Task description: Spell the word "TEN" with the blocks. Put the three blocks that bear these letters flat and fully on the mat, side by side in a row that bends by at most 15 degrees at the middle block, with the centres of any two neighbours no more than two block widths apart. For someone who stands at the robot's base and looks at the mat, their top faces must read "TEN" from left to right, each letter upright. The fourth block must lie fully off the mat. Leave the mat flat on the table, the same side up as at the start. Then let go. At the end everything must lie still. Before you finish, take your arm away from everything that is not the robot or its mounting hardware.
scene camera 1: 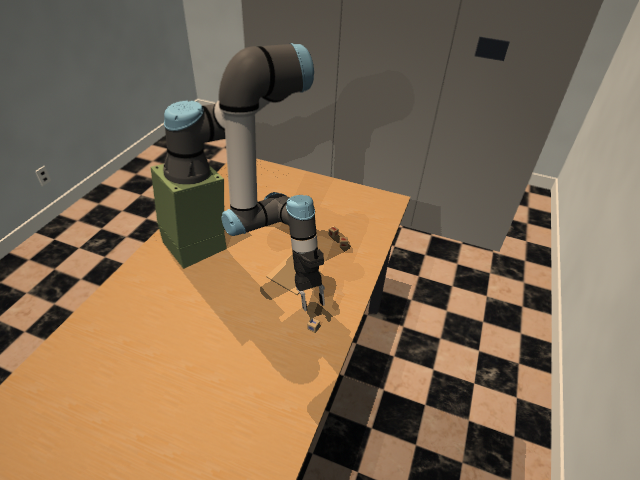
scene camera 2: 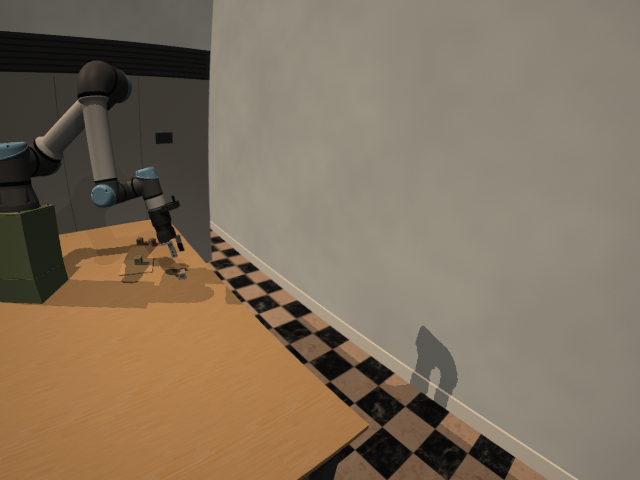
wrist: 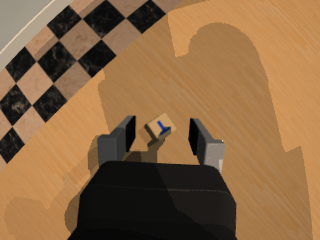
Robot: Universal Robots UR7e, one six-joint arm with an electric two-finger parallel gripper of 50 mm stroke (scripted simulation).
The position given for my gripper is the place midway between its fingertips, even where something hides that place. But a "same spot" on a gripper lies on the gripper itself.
Scene:
My gripper shows in scene camera 1, in scene camera 2 (178,253) and in the wrist view. One and the same spot on my gripper: (scene camera 1: 306,278) is (wrist: 188,210).

